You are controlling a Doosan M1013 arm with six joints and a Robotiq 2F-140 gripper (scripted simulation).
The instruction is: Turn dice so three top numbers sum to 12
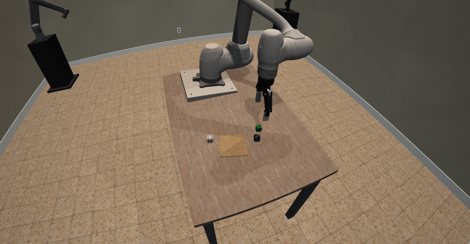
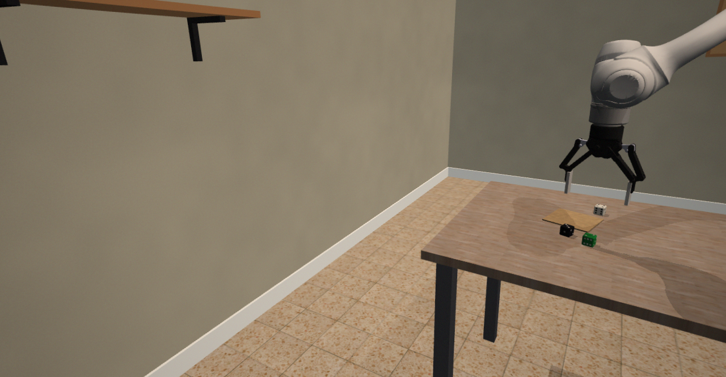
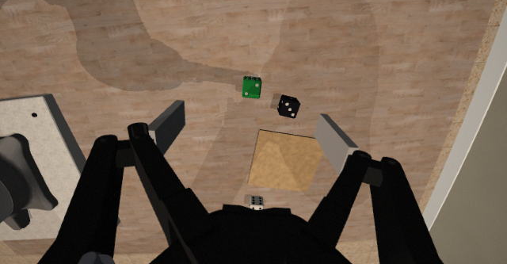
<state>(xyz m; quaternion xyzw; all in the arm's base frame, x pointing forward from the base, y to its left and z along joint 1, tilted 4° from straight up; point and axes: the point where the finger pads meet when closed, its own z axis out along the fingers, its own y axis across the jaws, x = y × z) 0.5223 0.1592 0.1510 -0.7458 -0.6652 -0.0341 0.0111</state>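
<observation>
Right now the green die is 140 mm below my hand. Round my hand: white die (10 mm ahead, 280 mm to the right, 140 mm below); then black die (60 mm ahead, 40 mm to the right, 140 mm below); then tan mat (70 mm ahead, 170 mm to the right, 150 mm below).
</observation>
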